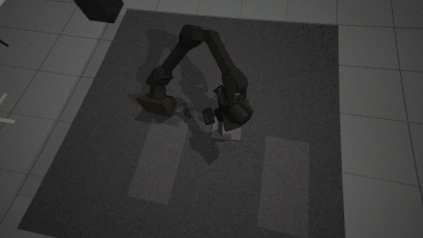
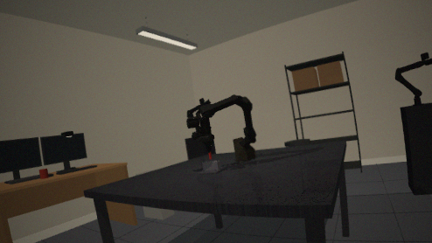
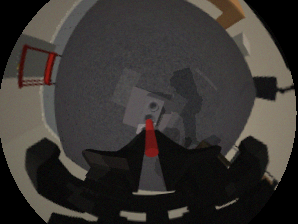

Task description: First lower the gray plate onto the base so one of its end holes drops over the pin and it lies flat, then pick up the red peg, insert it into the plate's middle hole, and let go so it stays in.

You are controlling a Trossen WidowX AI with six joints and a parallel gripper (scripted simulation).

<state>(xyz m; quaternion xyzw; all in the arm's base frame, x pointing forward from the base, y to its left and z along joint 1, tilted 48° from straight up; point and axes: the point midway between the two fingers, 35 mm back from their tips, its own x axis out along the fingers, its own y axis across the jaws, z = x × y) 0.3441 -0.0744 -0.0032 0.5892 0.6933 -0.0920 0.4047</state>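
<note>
The red peg is right at my gripper tip. Round my gripper tip: gray plate 7 cm below.
</note>
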